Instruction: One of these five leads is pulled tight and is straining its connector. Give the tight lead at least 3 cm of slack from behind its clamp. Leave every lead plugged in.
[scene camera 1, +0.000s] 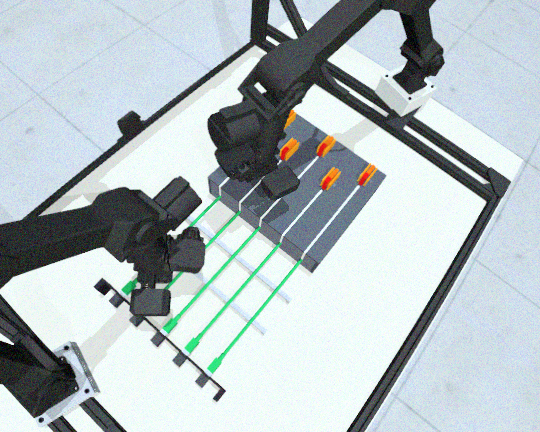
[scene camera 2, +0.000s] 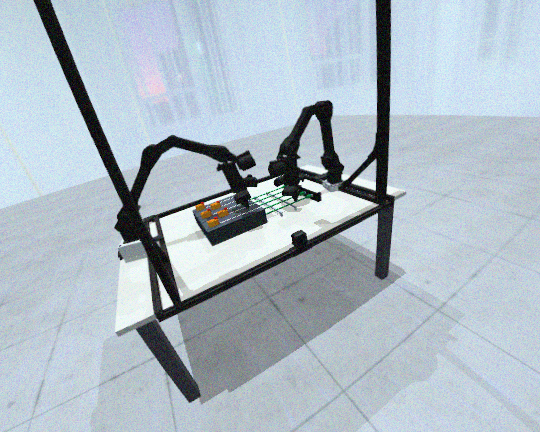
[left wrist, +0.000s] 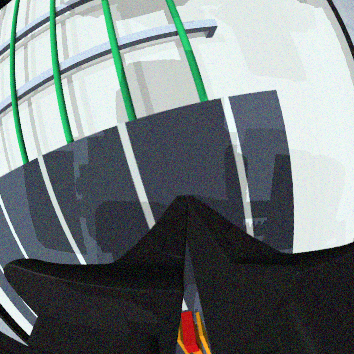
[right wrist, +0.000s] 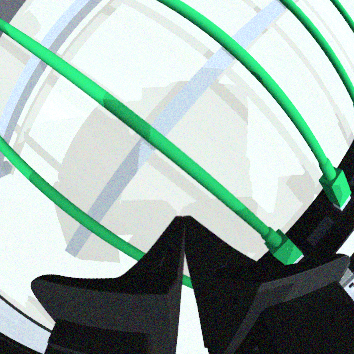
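Where they show: left gripper, fingertip midpoint: (scene camera 1: 248, 180) (scene camera 2: 248, 208) (left wrist: 183, 203); right gripper, fingertip midpoint: (scene camera 1: 163, 274) (right wrist: 182, 222); left arm's base, link origin: (scene camera 1: 409, 81) (scene camera 2: 133, 238); right arm's base, link origin: (scene camera 1: 54, 383) (scene camera 2: 334, 181).
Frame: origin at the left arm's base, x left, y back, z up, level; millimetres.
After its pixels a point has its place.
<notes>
Five green leads run from a black socket bar (scene camera 1: 218, 395) @(x 324, y -741, z -32 mm) (scene camera 2: 316, 196) @(x 48, y -809, z -48 mm) to a dark grey block (scene camera 1: 300, 197) @(x 111, y -419, z -10 mm) (scene camera 2: 235, 232) (left wrist: 175, 150) @(x 30, y -513, z -10 mm), continuing white to orange-and-red clamps. The second lead from the picture's left (right wrist: 175, 152) @(x 104, y -680, z -50 mm) ends in a plugged-in green connector (right wrist: 284, 248) @(x 127, y -759, z -46 mm). The leftmost lead (right wrist: 70, 210) @(x 47, y -674, z -50 mm) passes behind the right fingertips, which hide its connector. I cannot tell which lead is tight. My left gripper (scene camera 1: 257, 172) @(x 25, y -487, z -10 mm) (scene camera 2: 242, 195) (left wrist: 183, 203) @(x 25, y -487, z -10 mm) is shut and empty above the block; a clamp (left wrist: 190, 332) @(x 17, y -400, z 10 mm) shows beyond its fingers. My right gripper (scene camera 1: 166, 275) @(x 85, y -717, z -65 mm) (scene camera 2: 291, 192) @(x 85, y -717, z -65 mm) (right wrist: 182, 222) @(x 85, y -717, z -65 mm) is shut and empty above the leads near the bar.
Two pale rails (scene camera 1: 280, 294) @(x 240, y -554, z -56 mm) (scene camera 1: 254, 324) @(x 259, y -625, z -56 mm) cross beneath the leads. The left arm covers part of the block and its far clamps in scene camera 1. Black frame beams (scene camera 1: 435, 307) @(x 434, y -312, z -62 mm) border the white table. A small black box (scene camera 2: 299, 238) @(x -265, y -616, z -35 mm) sits on the front beam.
</notes>
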